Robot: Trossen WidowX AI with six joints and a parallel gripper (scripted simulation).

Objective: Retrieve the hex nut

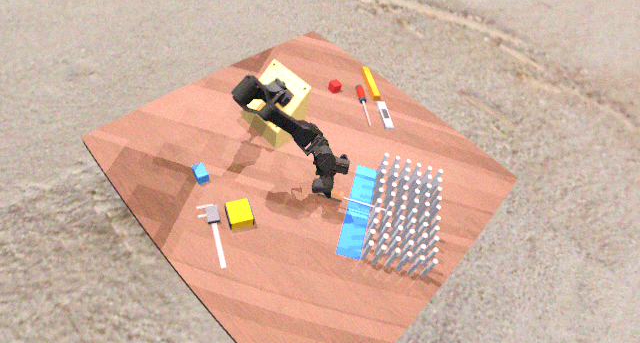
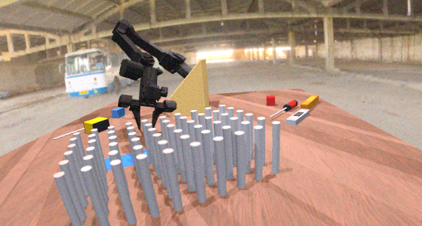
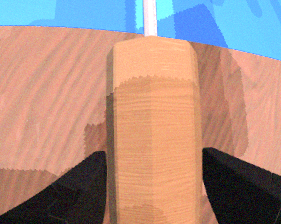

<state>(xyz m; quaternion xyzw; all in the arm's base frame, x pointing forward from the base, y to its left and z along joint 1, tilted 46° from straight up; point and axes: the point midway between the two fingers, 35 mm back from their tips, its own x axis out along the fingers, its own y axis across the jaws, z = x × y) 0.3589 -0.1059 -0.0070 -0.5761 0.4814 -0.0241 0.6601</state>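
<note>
My gripper tip is now 9 cm short of the blue taped strip, 6 cm to the right of it and 4 cm above it. Also, from my gripper tip: flat block (18 cm behind, 51 cm to the left, 2 cm below); blue cube (34 cm behind, 31 cm to the right, 2 cm below); red cube (43 cm behind, 43 cm to the left, 2 cm below).
</note>
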